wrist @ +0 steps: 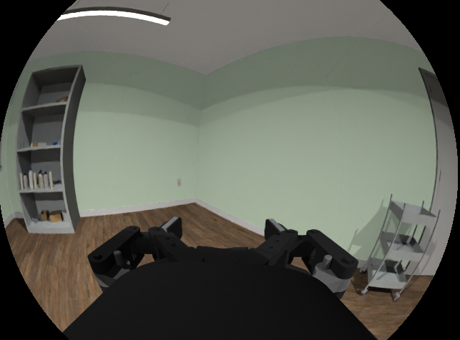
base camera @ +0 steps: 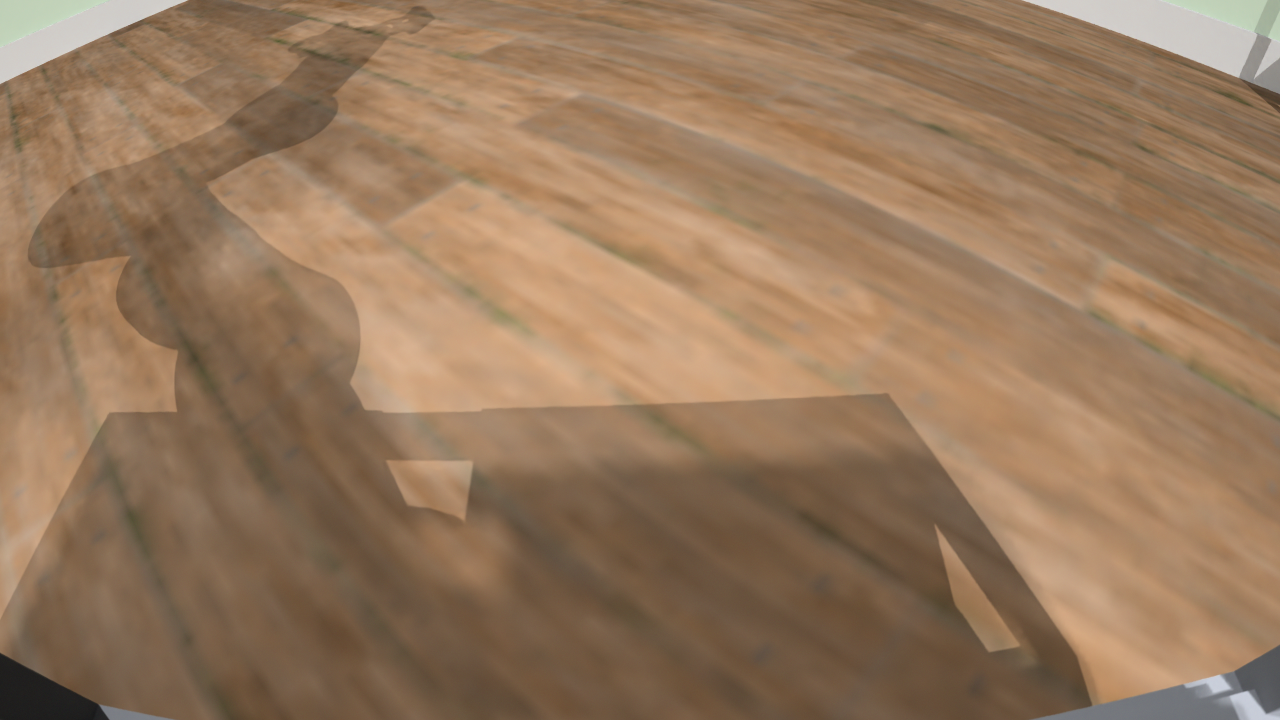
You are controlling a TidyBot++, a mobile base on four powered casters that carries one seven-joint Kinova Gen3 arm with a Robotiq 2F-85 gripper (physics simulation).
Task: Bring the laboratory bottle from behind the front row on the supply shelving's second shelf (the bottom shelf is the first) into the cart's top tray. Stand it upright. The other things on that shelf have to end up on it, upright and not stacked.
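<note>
The grey supply shelving (wrist: 72,150) stands against the wall at the far left of the wrist view. On its second shelf (wrist: 42,190) stand several upright pale bottles (wrist: 41,180), close together; a dark low thing lies at the right end. Which of them is the laboratory bottle, and what stands behind the front row, is too small to tell. The cart (wrist: 419,214) with its grey trays stands at the right of the wrist view, its top tray seen from the side. My gripper (wrist: 222,228) is open with its fingers wide apart, far from both.
The shelving's bottom shelf holds brown boxes (wrist: 55,216), and its higher shelves hold small things. A door (wrist: 447,200) is behind the cart. In the base camera view, the wooden floor (base camera: 716,295) carries the robot's shadow, and pale skirting runs along the far walls.
</note>
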